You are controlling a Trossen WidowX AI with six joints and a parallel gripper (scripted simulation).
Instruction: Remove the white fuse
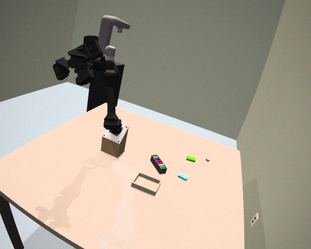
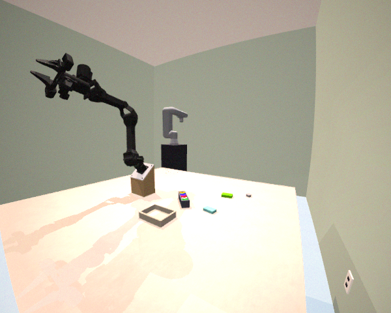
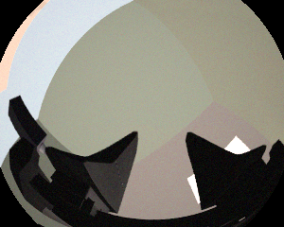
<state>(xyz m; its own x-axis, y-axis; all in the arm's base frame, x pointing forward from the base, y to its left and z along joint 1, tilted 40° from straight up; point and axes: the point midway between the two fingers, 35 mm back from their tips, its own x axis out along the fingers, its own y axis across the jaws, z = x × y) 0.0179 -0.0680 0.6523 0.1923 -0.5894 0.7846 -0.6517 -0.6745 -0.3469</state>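
Right now my gripper tip is 24 cm short of the white fuse, 55 cm to the right of it and 59 cm above it. From my gripper tip the other things lie so: small grey piece: 47 cm ahead, 87 cm to the left, 60 cm below; grey tray: 24 cm ahead, 37 cm to the left, 61 cm below; cyan block: 38 cm ahead, 57 cm to the left, 60 cm below.
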